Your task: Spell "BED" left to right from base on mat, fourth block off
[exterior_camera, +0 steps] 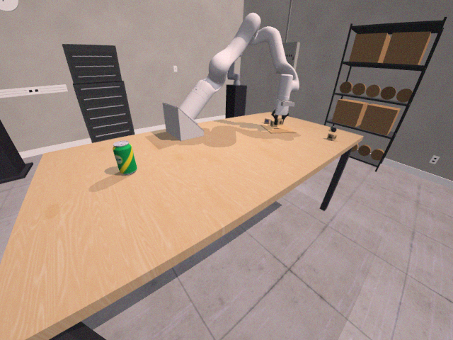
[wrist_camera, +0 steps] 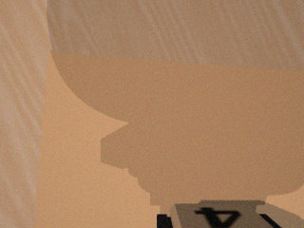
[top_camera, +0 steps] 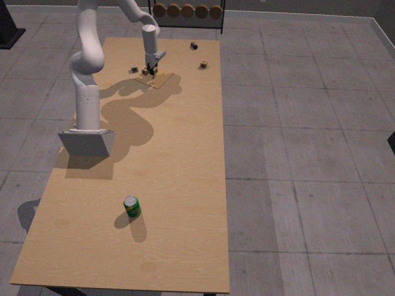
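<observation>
My hand is 50 mm above the tan mat. Round my hand: green can (1020 mm to the right, 70 mm ahead, 10 mm above); wooden letter block (340 mm ahead, 150 mm to the left, 30 mm below); small dark object (400 mm to the left, 240 mm ahead, 40 mm below).
</observation>
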